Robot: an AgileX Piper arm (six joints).
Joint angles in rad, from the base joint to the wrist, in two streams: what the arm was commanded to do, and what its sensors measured. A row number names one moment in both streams.
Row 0, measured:
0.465, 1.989, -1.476, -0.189, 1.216, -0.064
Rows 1 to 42, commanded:
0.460, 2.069, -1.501, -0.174, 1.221, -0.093
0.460, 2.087, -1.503, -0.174, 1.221, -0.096
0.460, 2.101, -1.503, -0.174, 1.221, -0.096
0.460, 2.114, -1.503, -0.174, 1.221, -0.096
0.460, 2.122, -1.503, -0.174, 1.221, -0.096
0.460, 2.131, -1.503, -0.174, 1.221, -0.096
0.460, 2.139, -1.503, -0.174, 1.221, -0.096
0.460, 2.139, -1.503, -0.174, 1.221, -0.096
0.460, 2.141, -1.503, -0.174, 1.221, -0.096
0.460, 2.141, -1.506, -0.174, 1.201, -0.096
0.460, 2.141, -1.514, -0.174, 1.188, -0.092
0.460, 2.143, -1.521, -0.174, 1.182, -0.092
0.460, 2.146, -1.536, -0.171, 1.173, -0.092
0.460, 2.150, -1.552, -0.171, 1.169, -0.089
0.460, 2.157, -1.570, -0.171, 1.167, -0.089
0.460, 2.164, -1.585, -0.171, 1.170, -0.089
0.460, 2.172, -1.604, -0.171, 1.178, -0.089
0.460, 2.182, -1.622, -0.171, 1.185, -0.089
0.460, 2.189, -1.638, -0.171, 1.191, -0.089
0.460, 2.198, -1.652, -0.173, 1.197, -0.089
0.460, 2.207, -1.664, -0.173, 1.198, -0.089
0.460, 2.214, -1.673, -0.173, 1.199, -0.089
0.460, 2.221, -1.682, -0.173, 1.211, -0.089
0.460, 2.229, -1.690, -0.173, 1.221, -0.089
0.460, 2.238, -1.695, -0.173, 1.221, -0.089
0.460, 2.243, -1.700, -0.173, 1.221, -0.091
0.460, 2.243, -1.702, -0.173, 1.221, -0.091
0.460, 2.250, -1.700, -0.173, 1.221, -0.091
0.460, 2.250, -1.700, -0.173, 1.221, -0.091
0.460, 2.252, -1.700, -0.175, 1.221, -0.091
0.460, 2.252, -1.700, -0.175, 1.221, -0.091
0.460, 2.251, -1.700, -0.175, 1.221, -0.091
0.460, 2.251, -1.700, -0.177, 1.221, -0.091
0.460, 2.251, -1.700, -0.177, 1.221, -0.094
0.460, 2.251, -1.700, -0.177, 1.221, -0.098
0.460, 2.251, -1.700, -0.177, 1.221, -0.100
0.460, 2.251, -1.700, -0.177, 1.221, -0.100
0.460, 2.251, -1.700, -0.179, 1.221, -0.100
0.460, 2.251, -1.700, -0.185, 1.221, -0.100
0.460, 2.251, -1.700, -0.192, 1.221, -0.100
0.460, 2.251, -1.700, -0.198, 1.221, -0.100
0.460, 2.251, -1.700, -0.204, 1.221, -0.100
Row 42, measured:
0.465, 2.252, -1.694, -0.176, 1.219, -0.090
